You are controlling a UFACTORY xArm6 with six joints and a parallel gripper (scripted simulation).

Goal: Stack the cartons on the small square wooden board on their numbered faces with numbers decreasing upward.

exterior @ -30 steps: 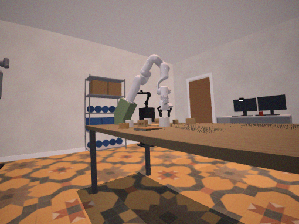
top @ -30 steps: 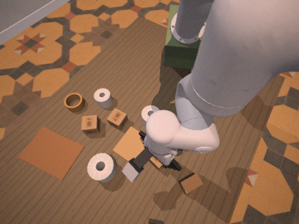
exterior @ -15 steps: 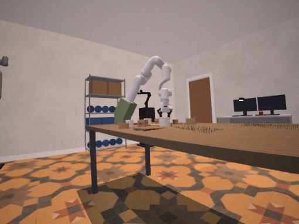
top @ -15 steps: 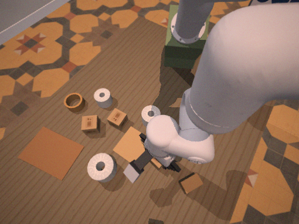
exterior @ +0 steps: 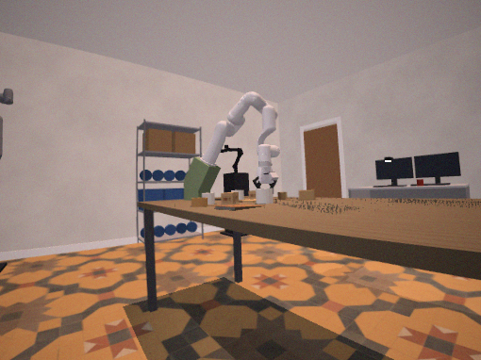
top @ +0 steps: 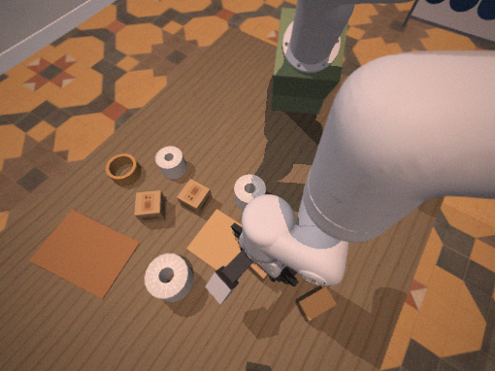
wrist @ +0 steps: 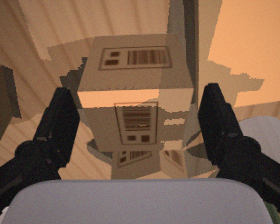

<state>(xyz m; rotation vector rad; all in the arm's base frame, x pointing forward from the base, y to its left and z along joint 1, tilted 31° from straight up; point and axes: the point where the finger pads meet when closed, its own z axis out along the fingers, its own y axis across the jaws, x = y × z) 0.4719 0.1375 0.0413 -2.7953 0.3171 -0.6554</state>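
My hand is 1 cm short of the square wooden board, 11 cm to the left of it and 4 cm above it. The rest, counted from my hand: flat box: 1 cm ahead, 14 cm to the left, 3 cm below.
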